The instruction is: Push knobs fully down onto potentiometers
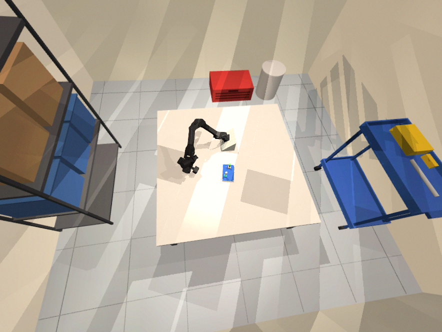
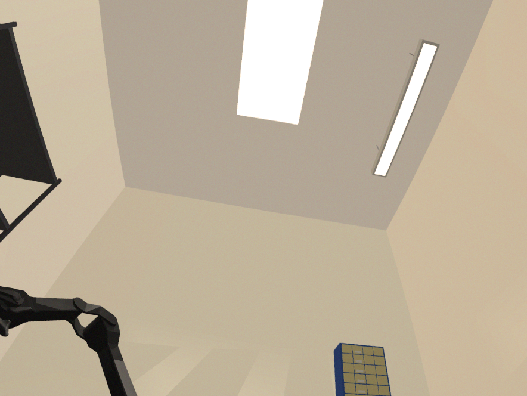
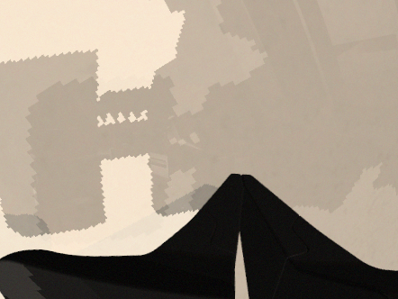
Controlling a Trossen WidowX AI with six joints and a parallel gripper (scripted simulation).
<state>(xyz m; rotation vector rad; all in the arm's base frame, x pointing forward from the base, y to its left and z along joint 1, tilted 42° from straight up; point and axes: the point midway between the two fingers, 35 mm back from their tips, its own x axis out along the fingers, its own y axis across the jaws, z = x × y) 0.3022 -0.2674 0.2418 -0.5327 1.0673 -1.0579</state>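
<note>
Now: the green knob 2 cm behind my gripper tip, 39 cm to the left of it and 5 cm above it. The rest, counted from my gripper tip: potentiometer with knob (7 cm ahead, 35 cm to the left, 5 cm above).
</note>
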